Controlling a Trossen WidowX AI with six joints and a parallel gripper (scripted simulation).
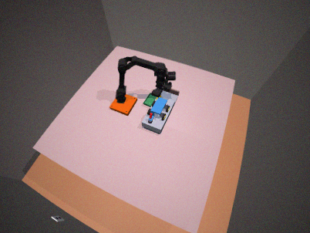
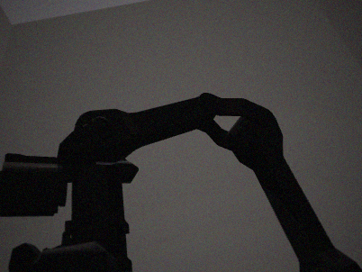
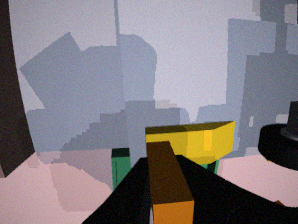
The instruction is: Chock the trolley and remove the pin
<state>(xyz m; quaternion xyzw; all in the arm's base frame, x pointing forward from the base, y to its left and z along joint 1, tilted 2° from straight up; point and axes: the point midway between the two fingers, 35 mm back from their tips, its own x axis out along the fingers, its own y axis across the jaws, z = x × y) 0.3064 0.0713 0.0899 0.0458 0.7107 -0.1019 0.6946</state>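
The stop pin is 2 cm behind my gripper tip, 24 cm to the right of it and 4 cm above it. Round my gripper tip: ramp 2 cm ahead, 14 cm to the right, 4 cm below; blue trolley 2 cm ahead, 15 cm to the right, 2 cm above.
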